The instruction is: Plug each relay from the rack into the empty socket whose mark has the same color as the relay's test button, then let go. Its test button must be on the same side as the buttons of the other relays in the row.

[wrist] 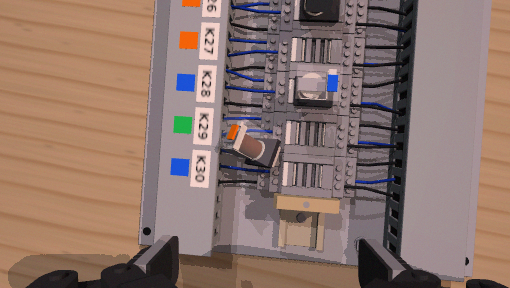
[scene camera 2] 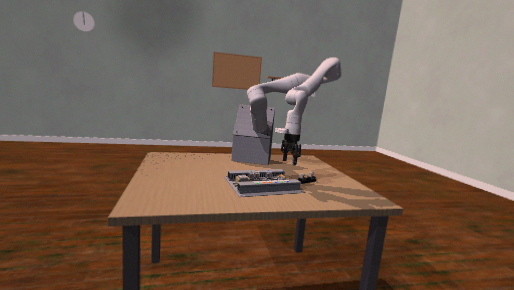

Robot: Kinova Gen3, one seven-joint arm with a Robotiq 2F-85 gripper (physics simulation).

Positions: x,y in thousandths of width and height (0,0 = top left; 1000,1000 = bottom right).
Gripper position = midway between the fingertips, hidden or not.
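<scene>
Panel (wrist: 489,780) in sight. My gripper (wrist: 525,894) too.
</scene>
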